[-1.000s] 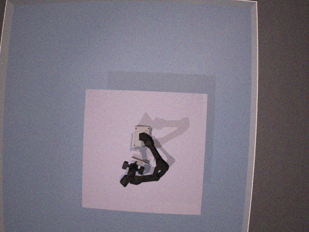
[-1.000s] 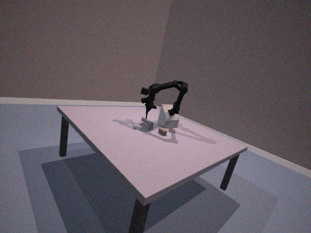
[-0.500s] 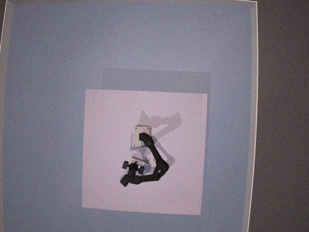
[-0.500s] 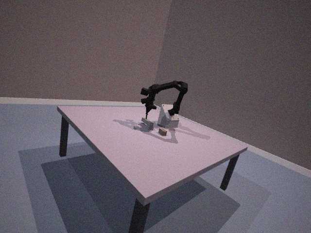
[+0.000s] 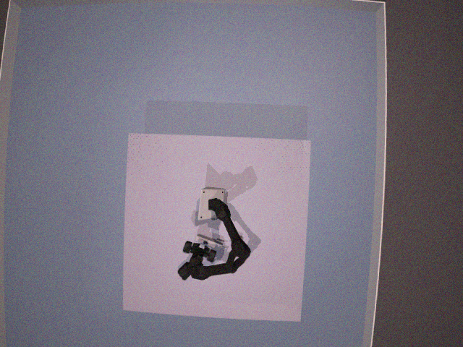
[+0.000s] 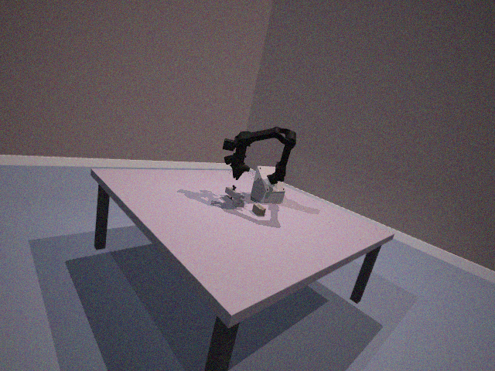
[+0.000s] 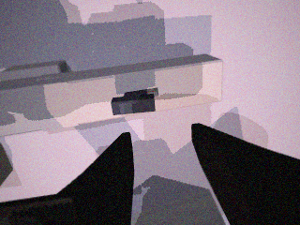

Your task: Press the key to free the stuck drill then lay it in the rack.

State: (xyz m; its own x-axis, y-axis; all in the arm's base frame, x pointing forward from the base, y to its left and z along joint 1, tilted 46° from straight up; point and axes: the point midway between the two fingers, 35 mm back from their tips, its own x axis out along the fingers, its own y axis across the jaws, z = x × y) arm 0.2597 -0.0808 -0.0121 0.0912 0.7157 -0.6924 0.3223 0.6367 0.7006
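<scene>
Now: the drill 30 mm ahead of my gripper tip, 90 mm to the left of it and 80 mm below it. Also, from my gripper tip: tan rack: 220 mm to the left, 100 mm below; then pale long fixture block: 10 mm ahead, 40 mm to the left, 90 mm below.
</scene>
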